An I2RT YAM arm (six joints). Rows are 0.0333 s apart.
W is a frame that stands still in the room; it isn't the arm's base.
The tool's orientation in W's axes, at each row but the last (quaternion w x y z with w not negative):
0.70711, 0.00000, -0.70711, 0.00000
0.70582, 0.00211, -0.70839, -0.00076
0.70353, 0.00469, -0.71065, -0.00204
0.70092, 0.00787, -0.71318, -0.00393
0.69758, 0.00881, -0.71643, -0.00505
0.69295, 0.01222, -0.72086, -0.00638
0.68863, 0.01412, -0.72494, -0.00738
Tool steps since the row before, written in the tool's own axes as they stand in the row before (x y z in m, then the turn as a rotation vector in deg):
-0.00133, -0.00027, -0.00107, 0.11, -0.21, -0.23
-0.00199, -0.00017, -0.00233, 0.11, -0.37, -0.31
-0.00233, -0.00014, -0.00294, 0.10, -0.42, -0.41
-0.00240, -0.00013, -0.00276, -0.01, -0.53, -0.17
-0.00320, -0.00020, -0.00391, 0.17, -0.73, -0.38
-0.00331, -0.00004, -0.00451, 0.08, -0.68, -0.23
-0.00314, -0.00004, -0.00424, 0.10, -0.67, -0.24
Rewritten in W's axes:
0.00107, -0.00027, -0.00133, 0.23, -0.21, 0.11
0.00234, -0.00016, -0.00198, 0.31, -0.37, 0.11
0.00296, -0.00011, -0.00230, 0.41, -0.42, 0.10
0.00280, -0.00007, -0.00235, 0.17, -0.53, -0.02
0.00399, -0.00012, -0.00310, 0.38, -0.73, 0.17
0.00464, 0.00008, -0.00313, 0.23, -0.68, 0.07
0.00440, 0.00009, -0.00292, 0.24, -0.67, 0.09

